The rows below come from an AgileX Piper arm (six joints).
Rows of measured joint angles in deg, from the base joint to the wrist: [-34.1, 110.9, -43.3, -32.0, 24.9, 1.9]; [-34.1, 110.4, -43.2, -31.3, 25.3, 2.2]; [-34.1, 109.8, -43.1, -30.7, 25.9, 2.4]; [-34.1, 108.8, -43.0, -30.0, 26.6, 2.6]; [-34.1, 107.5, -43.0, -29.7, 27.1, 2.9]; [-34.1, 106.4, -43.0, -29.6, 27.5, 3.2]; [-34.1, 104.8, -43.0, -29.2, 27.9, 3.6]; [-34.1, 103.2, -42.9, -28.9, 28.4, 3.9]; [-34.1, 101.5, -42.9, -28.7, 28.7, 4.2]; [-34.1, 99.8, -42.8, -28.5, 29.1, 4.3]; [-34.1, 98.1, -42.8, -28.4, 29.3, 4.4]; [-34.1, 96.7, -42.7, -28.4, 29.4, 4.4]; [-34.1, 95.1, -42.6, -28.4, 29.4, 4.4]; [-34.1, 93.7, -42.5, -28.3, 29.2, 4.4]
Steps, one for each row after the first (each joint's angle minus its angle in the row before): [0.0, -0.5, 0.1, 0.7, 0.4, 0.3]; [0.0, -0.6, 0.1, 0.6, 0.6, 0.2]; [0.0, -1.0, 0.1, 0.7, 0.7, 0.2]; [0.0, -1.3, 0.0, 0.3, 0.5, 0.3]; [0.0, -1.1, 0.0, 0.1, 0.4, 0.3]; [0.0, -1.6, 0.0, 0.4, 0.4, 0.4]; [0.0, -1.6, 0.1, 0.3, 0.5, 0.3]; [0.0, -1.7, 0.0, 0.2, 0.3, 0.3]; [0.0, -1.7, 0.1, 0.2, 0.4, 0.1]; [0.0, -1.7, 0.0, 0.1, 0.2, 0.1]; [0.0, -1.4, 0.1, 0.0, 0.1, 0.0]; [0.0, -1.6, 0.1, 0.0, 0.0, 0.0]; [0.0, -1.4, 0.1, 0.1, -0.2, 0.0]
